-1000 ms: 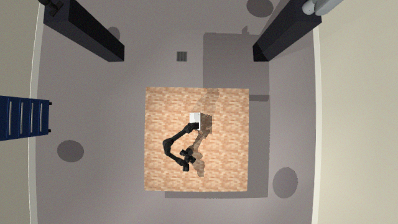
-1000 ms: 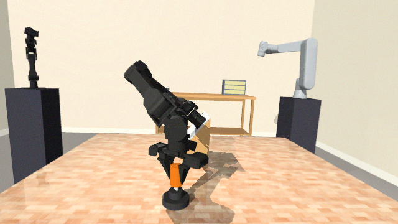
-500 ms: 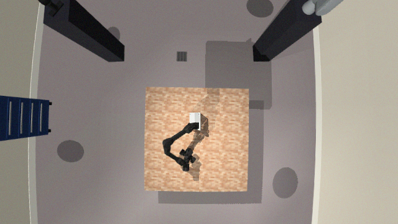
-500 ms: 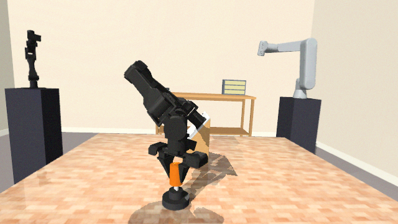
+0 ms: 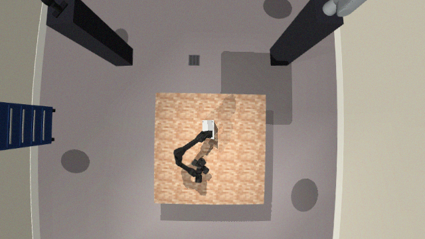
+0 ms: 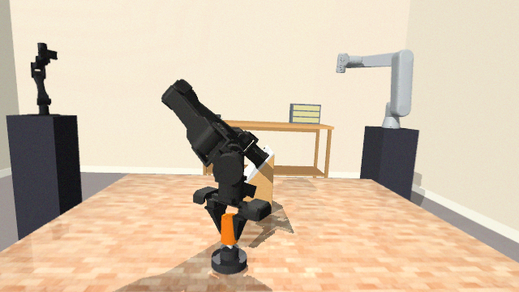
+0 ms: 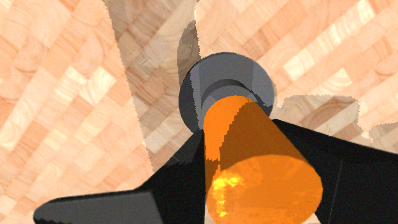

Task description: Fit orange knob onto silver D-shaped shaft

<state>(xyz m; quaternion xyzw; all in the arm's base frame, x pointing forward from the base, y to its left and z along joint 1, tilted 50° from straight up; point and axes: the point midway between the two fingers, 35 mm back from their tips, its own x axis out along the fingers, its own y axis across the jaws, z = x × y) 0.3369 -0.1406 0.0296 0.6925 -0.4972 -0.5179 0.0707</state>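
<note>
Right now my gripper tip is 4 cm above the round pedestal. From my gripper tip the other things lie so: orange knob: 3 cm above.
</note>
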